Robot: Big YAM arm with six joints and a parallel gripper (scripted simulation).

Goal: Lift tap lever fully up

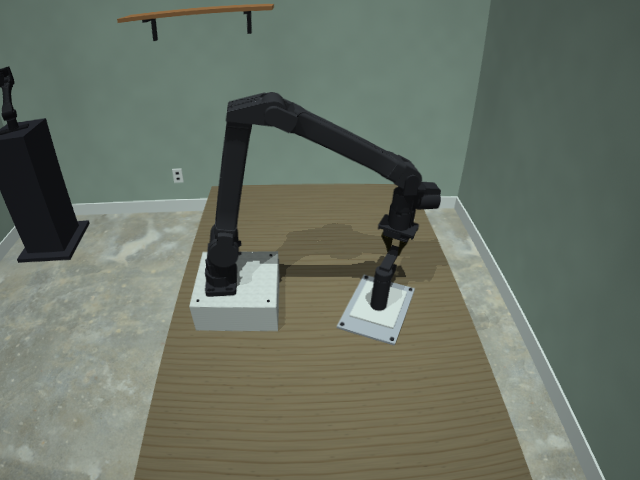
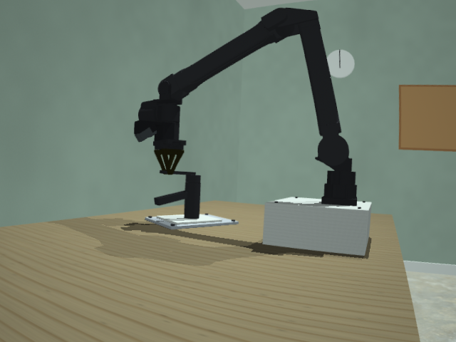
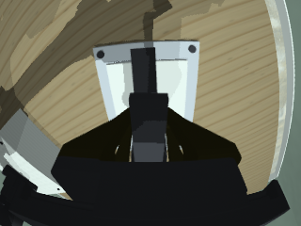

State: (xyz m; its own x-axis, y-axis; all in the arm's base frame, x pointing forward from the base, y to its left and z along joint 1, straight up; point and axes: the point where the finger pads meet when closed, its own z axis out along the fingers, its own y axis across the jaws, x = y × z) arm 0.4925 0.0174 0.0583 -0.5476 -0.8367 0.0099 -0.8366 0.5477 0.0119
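Right now the lever is 30 mm to the right of my hand and 20 mm behind it. Round my hand: black tap: 60 mm below, 50 mm to the right, 30 mm behind.
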